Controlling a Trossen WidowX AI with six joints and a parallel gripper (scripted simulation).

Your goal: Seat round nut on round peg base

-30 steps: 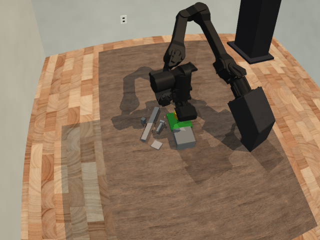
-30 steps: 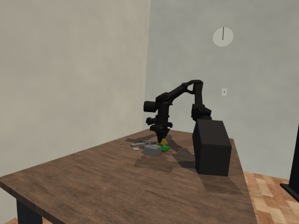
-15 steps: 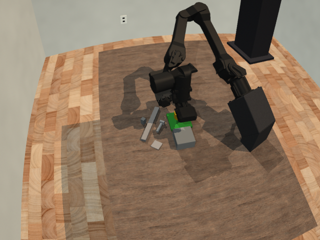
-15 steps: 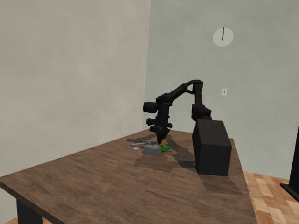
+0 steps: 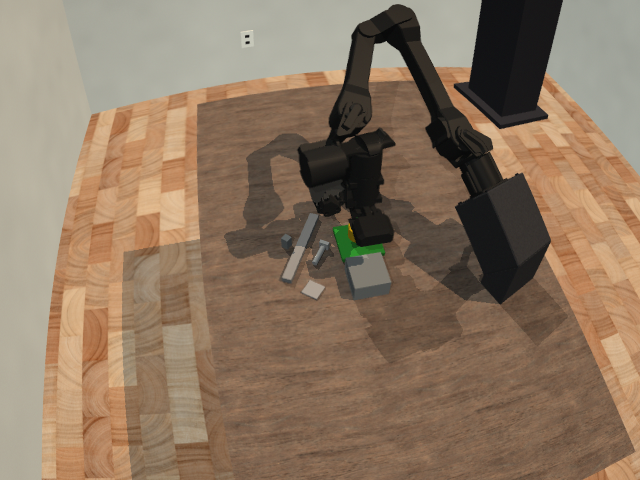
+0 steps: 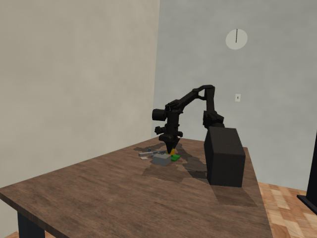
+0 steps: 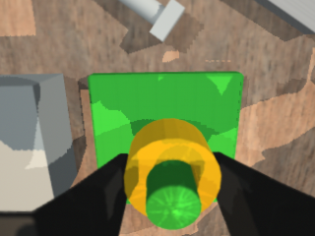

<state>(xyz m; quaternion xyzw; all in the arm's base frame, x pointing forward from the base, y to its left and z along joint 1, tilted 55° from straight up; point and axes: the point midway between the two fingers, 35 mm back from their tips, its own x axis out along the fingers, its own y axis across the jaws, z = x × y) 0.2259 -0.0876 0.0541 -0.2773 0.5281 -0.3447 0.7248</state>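
The grey bolt lies 70 mm ahead of my hand, 50 mm below it and 10 mm to the right of it. Round my hand: flat tile 120 mm ahead, 70 mm to the left, 60 mm below; long grey bar 100 mm ahead, 60 mm below, 30 mm to the right; grey block 90 mm to the left, 50 mm below, 30 mm ahead.
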